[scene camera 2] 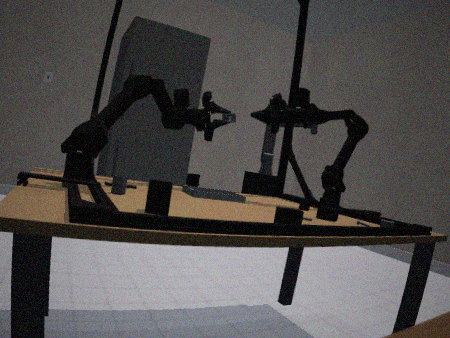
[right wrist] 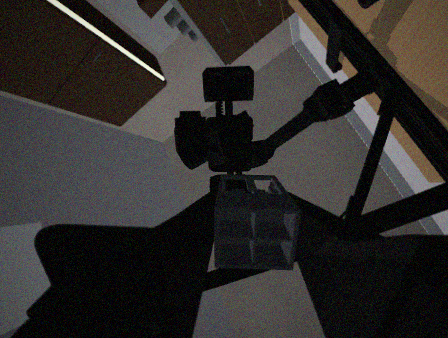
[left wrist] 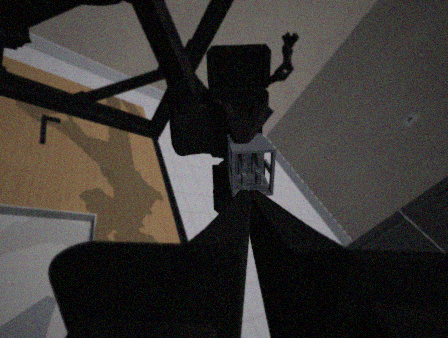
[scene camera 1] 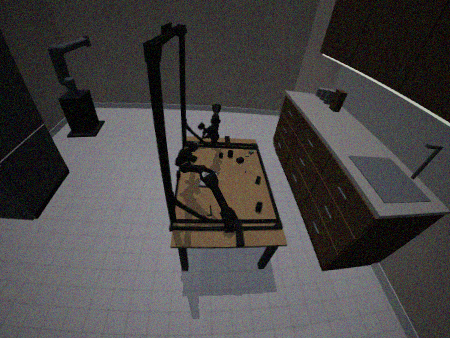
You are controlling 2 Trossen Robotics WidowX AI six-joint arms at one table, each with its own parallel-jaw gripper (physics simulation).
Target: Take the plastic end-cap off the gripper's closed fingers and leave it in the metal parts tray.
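Frame: origin at the left arm's base, x right, y ahead, z up, level; centimetres.
Where they show: left gripper, between the fingertips: (scene camera 2: pixel 250 114) (right wrist: pixel 230 160) (left wrist: pixel 248 198) (scene camera 1: pixel 202 138); right gripper, between the fingertips: (scene camera 2: pixel 230 117) (right wrist: pixel 249 198) (left wrist: pixel 241 165) (scene camera 1: pixel 195 144); left arm's base, origin of its link: (right wrist: pixel 368 80); right arm's base, origin of its link: (scene camera 2: pixel 75 179) (scene camera 1: pixel 229 226).
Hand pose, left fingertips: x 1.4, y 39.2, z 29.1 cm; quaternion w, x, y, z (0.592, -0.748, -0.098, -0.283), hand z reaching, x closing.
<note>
Things, the pixels of their top centre, and the offset from my left fingertips. Level surfaces: height alone.
- plastic end-cap, centre of its top: (right wrist: pixel 211 230) (left wrist: pixel 269 136) (scene camera 2: pixel 230 109) dx +3.6, dy +7.2, dz +1.1 cm
- metal parts tray, centre of its top: (left wrist: pixel 29 265) (scene camera 2: pixel 213 190) (scene camera 1: pixel 208 177) dx -9.1, dy +11.1, dz -28.9 cm
- table, height of its surface: dz -31.0 cm
- second black block, centre of its top: (scene camera 2: pixel 290 208) dx -49.6, dy +1.6, dz -27.0 cm
- grey block, centre of its top: (scene camera 2: pixel 120 175) dx -33.7, dy +40.1, dz -26.5 cm
- L-shaped key, centre of its top: (left wrist: pixel 51 128) (scene camera 1: pixel 209 210) dx -17.8, dy +41.1, dz -30.2 cm
The plastic end-cap (scene camera 2: pixel 229 118) (left wrist: pixel 251 145) (right wrist: pixel 255 232), a small grey hollow box with inner ribs, is off the left fingers and sits between the right fingertips in the air. My right gripper (scene camera 2: pixel 228 118) is shut on it, at the left in scene camera 2. My left gripper (scene camera 2: pixel 252 115) (left wrist: pixel 248 198) is shut and empty, facing the cap across a small gap in scene camera 2. The metal parts tray (scene camera 2: pixel 215 194) (left wrist: pixel 50 215), grey and shallow, lies on the table below; part of it shows at lower left in the left wrist view.
On the table (scene camera 2: pixel 30 202) stand a black block (scene camera 2: pixel 158 197), a second black block (scene camera 2: pixel 288 216), a grey block (scene camera 2: pixel 119 184) and a small dark block (scene camera 2: pixel 193 179). An L-shaped key (scene camera 1: pixel 210 210) (left wrist: pixel 43 131) lies there too. A black frame post (scene camera 1: pixel 160 125) rises beside the arms.
</note>
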